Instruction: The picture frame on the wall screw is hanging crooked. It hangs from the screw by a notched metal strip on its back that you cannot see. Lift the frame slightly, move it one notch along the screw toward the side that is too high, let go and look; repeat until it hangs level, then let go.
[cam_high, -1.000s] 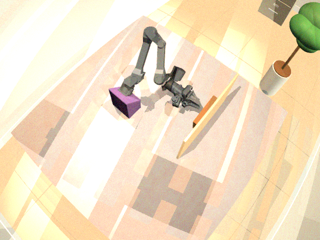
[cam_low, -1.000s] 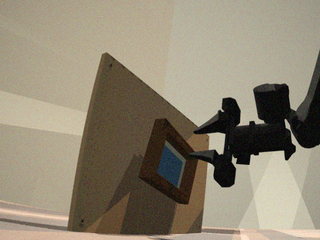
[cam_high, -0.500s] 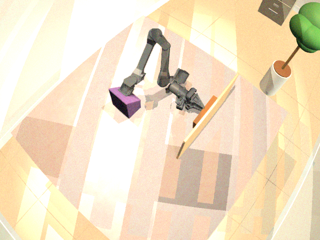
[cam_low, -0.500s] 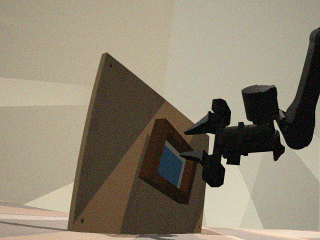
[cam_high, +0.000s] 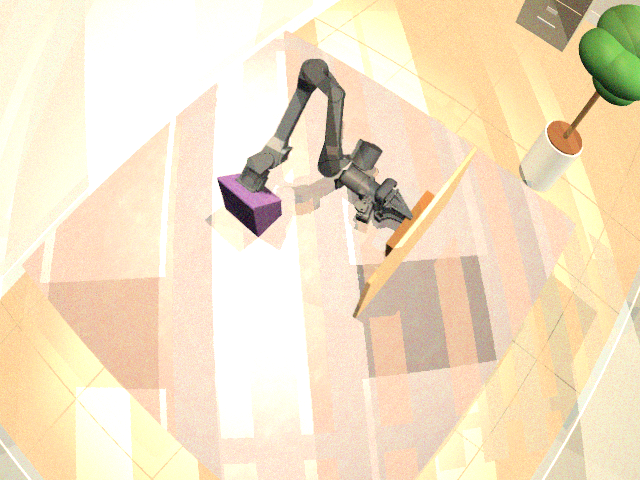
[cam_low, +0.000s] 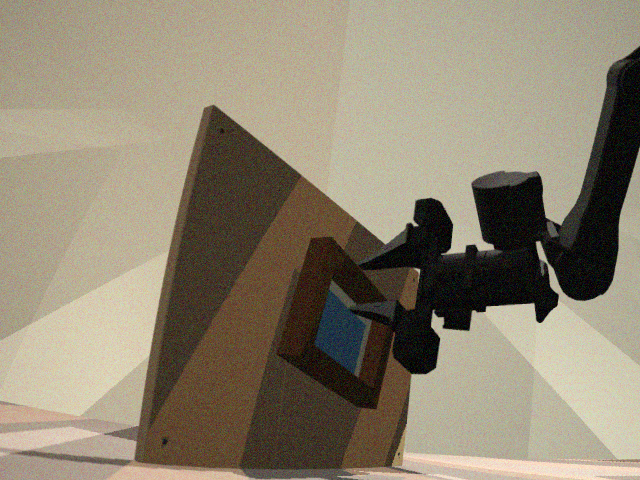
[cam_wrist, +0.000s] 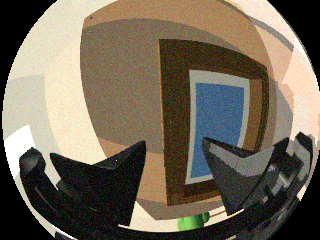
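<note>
Right now the picture frame is 10 mm ahead of my gripper tip, 10 mm to the left of it and 50 mm below it. From my gripper tip the other things lie so: wall panel (20 mm ahead, 10 mm to the left, 60 mm below).
</note>
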